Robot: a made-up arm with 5 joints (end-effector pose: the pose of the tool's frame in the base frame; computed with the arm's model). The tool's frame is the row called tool. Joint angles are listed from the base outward.
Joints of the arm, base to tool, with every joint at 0 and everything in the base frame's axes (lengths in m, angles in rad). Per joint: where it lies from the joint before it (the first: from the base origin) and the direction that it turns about. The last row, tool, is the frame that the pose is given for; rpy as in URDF.
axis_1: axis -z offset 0.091 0 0.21
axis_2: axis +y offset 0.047 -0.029 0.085
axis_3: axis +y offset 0.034 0 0.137
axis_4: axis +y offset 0.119 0 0.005
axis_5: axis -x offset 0.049 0.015 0
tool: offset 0 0 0 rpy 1.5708 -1.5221 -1.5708
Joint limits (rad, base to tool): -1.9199..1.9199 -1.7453..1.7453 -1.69..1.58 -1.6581..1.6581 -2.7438..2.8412
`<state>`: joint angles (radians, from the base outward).
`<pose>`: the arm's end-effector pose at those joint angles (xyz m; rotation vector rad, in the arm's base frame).
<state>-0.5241 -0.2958 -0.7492 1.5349 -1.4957</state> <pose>0.2177 0.0571 0.5183 0.9670 -0.5751 -0.9156</pose>
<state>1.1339 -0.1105 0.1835 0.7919 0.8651</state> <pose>0.1699 -0.2021 0.3939 -0.5867 -0.3976 -0.3042</pose>
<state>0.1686 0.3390 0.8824 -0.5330 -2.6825</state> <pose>0.2936 -0.0487 0.2717 1.2034 -0.3585 -2.6396</pose>
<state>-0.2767 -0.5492 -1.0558 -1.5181 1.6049</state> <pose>0.0433 -0.0281 0.5493 1.0647 1.4308 1.3891</pose>
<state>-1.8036 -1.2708 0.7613 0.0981 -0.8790</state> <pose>0.0879 0.0738 0.4500 1.9843 -0.4129 0.5628</pose>
